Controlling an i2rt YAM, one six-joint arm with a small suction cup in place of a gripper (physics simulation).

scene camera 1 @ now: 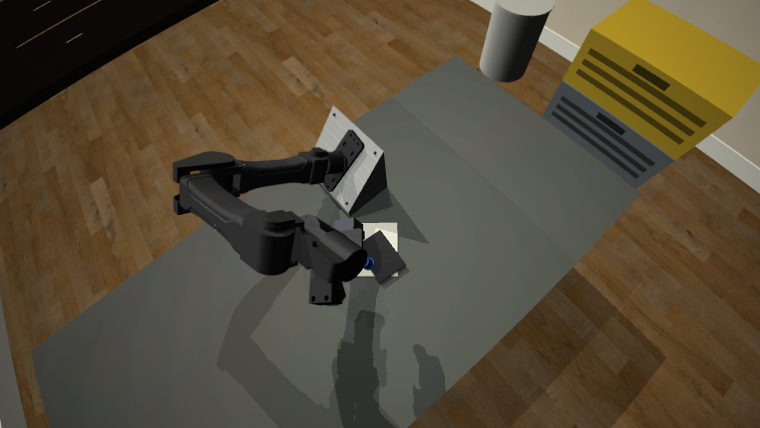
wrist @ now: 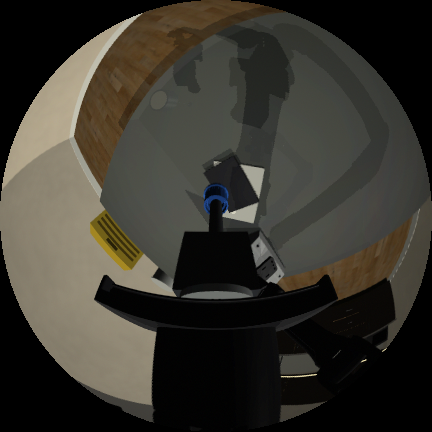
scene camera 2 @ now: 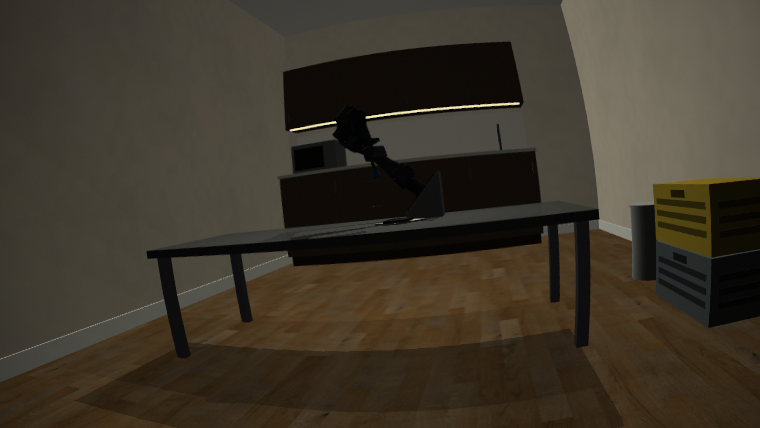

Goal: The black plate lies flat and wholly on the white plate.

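Pixels of known places: hand, tool point: (scene camera 1: 368,264) (wrist: 215,193) (scene camera 2: 377,177); arm's base, link origin: (scene camera 1: 341,162) (scene camera 2: 423,192).
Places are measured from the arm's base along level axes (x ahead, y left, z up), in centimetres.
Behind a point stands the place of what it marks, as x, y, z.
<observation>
The black plate (scene camera 1: 385,256) @(28.7, -4.7, -9.1) (wrist: 232,182) @(28.3, -6.8, -9.1) lies turned askew across the white plate (scene camera 1: 388,228) @(21.9, 1.1, -10.1) (wrist: 256,177) @(26.7, -12.4, -10.1) and looks flat. In scene camera 1 its right and lower corners stick out past the white plate's edges; the wrist view also shows an end overhanging. In scene camera 2 the plates are thin slivers, hard to tell apart. My gripper, a blue suction cup (scene camera 1: 369,263) (scene camera 2: 376,173) (wrist: 216,198), hangs well above the table, apart from the plates, with nothing on it. The arm hides part of the white plate's left side in scene camera 1.
The arm's sloped white mount (scene camera 1: 335,127) @(-7.9, 4.0, 5.2) stands on the grey table (scene camera 1: 478,159) @(19.4, 39.1, -10.7) close behind the plates. A grey bin (scene camera 1: 513,47) and stacked yellow and grey crates (scene camera 1: 675,47) stand on the floor beyond the table.
</observation>
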